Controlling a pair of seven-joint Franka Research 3 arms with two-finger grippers.
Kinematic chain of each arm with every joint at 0, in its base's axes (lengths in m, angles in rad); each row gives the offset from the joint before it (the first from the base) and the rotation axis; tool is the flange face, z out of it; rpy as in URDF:
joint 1: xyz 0 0 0.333 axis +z
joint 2: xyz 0 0 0 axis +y
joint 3: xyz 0 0 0.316 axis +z
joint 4: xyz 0.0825 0 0 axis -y
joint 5: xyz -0.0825 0 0.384 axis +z
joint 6: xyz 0 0 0 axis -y
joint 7: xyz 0.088 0 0 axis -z
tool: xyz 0 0 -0.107 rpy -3.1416 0 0
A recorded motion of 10 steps. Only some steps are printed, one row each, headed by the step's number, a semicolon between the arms.
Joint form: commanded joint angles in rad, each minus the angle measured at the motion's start. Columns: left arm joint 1, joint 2, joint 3, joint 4, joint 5, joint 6, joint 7; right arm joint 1, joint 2, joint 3, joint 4, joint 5, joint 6, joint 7.
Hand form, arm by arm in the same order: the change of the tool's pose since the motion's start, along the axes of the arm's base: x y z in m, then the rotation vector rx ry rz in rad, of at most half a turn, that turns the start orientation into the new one. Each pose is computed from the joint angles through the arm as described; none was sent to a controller.
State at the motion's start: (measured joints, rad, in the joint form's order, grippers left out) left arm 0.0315 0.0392 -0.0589 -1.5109 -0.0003 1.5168 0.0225; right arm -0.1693 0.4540 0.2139 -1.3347 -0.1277 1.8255 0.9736
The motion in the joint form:
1: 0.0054 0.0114 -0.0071 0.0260 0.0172 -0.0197 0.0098; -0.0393 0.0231 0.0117 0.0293 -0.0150 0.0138 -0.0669
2: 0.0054 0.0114 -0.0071 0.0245 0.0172 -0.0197 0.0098; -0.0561 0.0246 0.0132 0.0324 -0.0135 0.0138 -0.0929
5: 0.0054 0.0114 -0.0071 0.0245 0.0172 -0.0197 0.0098; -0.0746 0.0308 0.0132 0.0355 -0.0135 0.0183 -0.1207
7: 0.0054 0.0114 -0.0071 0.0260 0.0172 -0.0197 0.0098; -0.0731 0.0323 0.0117 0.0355 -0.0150 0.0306 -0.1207
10: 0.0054 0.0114 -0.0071 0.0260 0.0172 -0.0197 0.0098; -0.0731 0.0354 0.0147 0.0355 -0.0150 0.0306 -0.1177
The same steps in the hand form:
1: 0.0017 0.0013 0.0041 0.0159 0.0047 -0.0108; 0.0070 -0.0241 0.0001 -0.0084 -0.0195 0.0386
2: 0.0016 0.0013 0.0034 0.0160 0.0062 -0.0108; 0.0069 -0.0351 0.0007 -0.0077 -0.0204 0.0484
5: 0.0016 0.0013 0.0034 0.0160 0.0062 -0.0108; 0.0076 -0.0485 -0.0017 -0.0082 -0.0210 0.0574
7: 0.0017 0.0013 0.0041 0.0159 0.0047 -0.0108; 0.0091 -0.0485 -0.0016 -0.0105 -0.0316 0.0583
10: 0.0017 0.0013 0.0041 0.0159 0.0047 -0.0108; 0.0096 -0.0469 -0.0036 -0.0081 -0.0291 0.0579

